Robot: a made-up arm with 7 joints.
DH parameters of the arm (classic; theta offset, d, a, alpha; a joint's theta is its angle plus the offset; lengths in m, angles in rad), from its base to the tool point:
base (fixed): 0.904 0 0.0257 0
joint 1: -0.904 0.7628 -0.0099 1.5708
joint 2: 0 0.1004 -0.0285 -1.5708
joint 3: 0 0.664 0.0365 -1.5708
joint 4: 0 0.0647 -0.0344 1.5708
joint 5: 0 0.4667 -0.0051 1.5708
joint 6: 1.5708 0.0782 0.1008 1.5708
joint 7: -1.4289 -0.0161 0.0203 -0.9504
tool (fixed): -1.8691 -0.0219 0 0
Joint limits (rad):
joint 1: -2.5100..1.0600
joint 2: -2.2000..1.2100
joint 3: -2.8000..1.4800
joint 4: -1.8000..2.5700
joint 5: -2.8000..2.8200
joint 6: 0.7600..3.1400
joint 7: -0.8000..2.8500
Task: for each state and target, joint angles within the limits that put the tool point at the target. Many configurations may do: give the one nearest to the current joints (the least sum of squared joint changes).
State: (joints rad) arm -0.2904 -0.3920 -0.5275 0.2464 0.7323 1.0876 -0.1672
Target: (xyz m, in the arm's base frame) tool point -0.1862 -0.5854 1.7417
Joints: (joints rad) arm -1.3615 -0.4202 -0.8759 0.5628 0.7754 0.7600 -0.0971
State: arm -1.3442 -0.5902 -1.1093 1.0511 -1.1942 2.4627 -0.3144
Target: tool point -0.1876 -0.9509 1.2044
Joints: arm -1.5015 -1.0098 -1.2237 0.7182 -1.1434 1.9538 -0.3801
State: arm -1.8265 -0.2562 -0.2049 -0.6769 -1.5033 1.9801 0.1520
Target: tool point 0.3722 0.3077 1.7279
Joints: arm -2.2543 0.2465 -0.2025 -0.3508 -1.5592 1.5928 0.1773
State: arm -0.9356 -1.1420 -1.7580 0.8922 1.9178 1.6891 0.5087
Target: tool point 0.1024 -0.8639 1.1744
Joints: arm -0.8516 -1.1870 -1.7410 1.0450 1.9418 1.7550 0.5134
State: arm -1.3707 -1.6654 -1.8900 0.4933 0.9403 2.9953 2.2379
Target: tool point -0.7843 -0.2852 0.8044
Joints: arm -2.1940 -1.6314 -1.8270 1.2678 1.0047 3.1238 2.2803
